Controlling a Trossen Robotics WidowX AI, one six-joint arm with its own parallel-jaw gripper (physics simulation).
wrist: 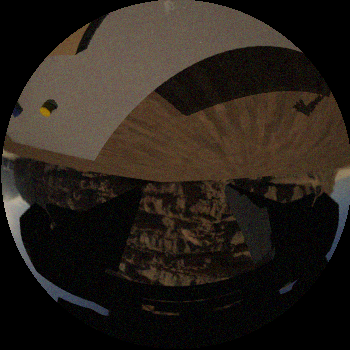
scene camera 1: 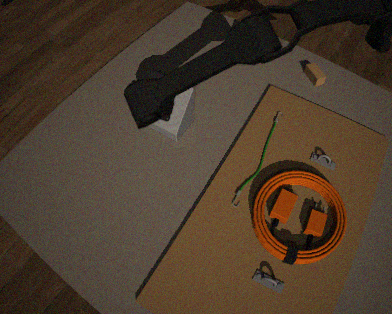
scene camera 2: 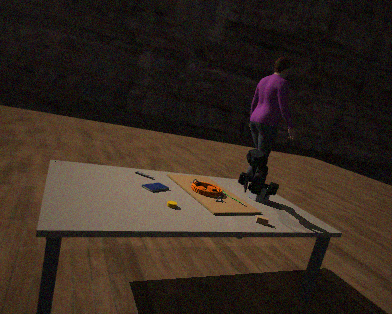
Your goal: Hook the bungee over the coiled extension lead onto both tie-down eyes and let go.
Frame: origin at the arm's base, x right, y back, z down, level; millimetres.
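Seen in the pictures: gripper, between the fingertips: [wrist: 183, 190] [scene camera 2: 254, 195]; arm's base, origin of its link: [scene camera 1: 160, 104].
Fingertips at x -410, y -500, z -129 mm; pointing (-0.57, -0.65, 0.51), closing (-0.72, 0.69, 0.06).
Note:
Pixels of each thing's top centre, then the offset from my fingertips to it. Level surfaces: height alone.
- green bungee, centre of its top: [scene camera 1: 259, 153] dx +404, dy +253, dz +174 mm
- tan board, height of its surface: dz +181 mm
- coiled orange extension lead, centre of its top: [scene camera 1: 301, 213] [scene camera 2: 207, 186] dx +509, dy +120, dz +150 mm
- tie-down eye, centre of its top: [scene camera 1: 326, 155] dx +352, dy +111, dz +154 mm
- wooden block, centre of its top: [scene camera 1: 316, 70] [scene camera 2: 262, 217] dx +86, dy +206, dz +163 mm
- yellow piece, centre of its top: [wrist: 44, 111] [scene camera 2: 172, 202] dx +318, dy -229, dz +174 mm
- blue flat item, centre of its top: [scene camera 2: 155, 186] dx +571, dy -207, dz +181 mm
- thin dark item, centre of its top: [scene camera 2: 144, 174] dx +790, dy -189, dz +181 mm
- table, height of its surface: dz +193 mm
The green bungee [scene camera 1: 262, 155] [scene camera 2: 235, 198] lies on the tan board [scene camera 1: 200, 260] [scene camera 2: 235, 209], beside the coiled orange extension lead [scene camera 1: 339, 220] [scene camera 2: 207, 194]. Its metal hooks lie on the board, apart from both eyes. One tie-down eye [scene camera 1: 323, 159] [scene camera 2: 220, 199] stands at one side of the coil, the other eye [scene camera 1: 268, 280] at the opposite side. My gripper [scene camera 2: 258, 185] [wrist: 183, 190] is open and empty, raised above the table away from the bungee. In scene camera 1 the dark arm crosses the top; the fingertips cannot be made out there.
A wooden block [scene camera 1: 315, 74] [scene camera 2: 262, 220] lies off the board. A yellow piece [scene camera 2: 172, 204] [wrist: 46, 111], a blue flat item [scene camera 2: 155, 187] and a thin dark item [scene camera 2: 145, 175] are on the table [scene camera 2: 100, 210]. A person [scene camera 2: 270, 100] is behind the arm.

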